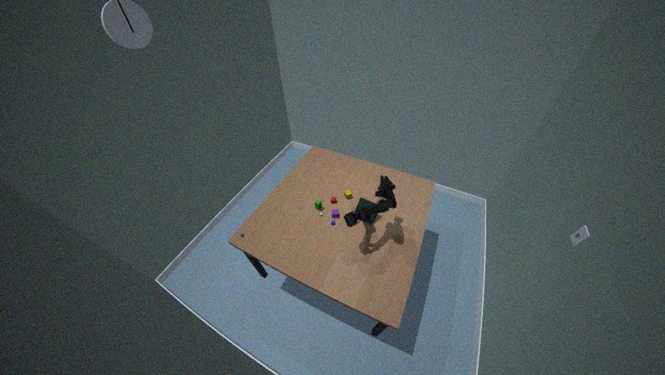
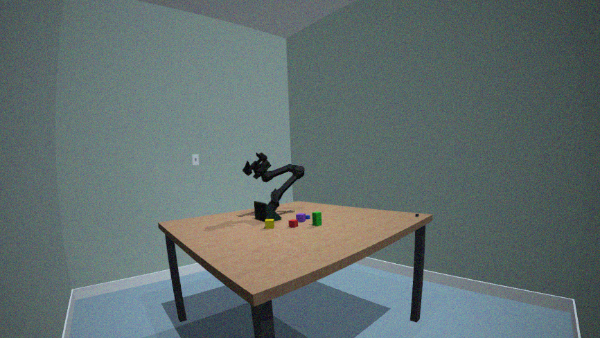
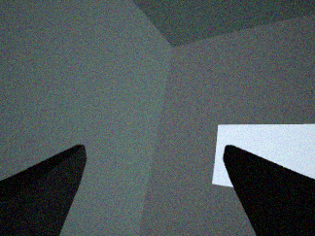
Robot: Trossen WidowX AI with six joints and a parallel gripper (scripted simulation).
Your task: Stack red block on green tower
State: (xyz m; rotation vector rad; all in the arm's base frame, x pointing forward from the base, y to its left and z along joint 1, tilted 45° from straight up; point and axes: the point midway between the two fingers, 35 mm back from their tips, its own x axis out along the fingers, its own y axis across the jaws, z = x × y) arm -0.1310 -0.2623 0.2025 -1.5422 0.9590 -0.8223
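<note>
The red block lies 360 mm ahead of my gripper tip and 400 mm below it. From my gripper tip the other things lie so: purple block (290 mm ahead, 130 mm to the left, 390 mm below); yellow block (260 mm ahead, 90 mm to the right, 390 mm below); blue piece (280 mm ahead, 210 mm to the left, 410 mm below).
</note>
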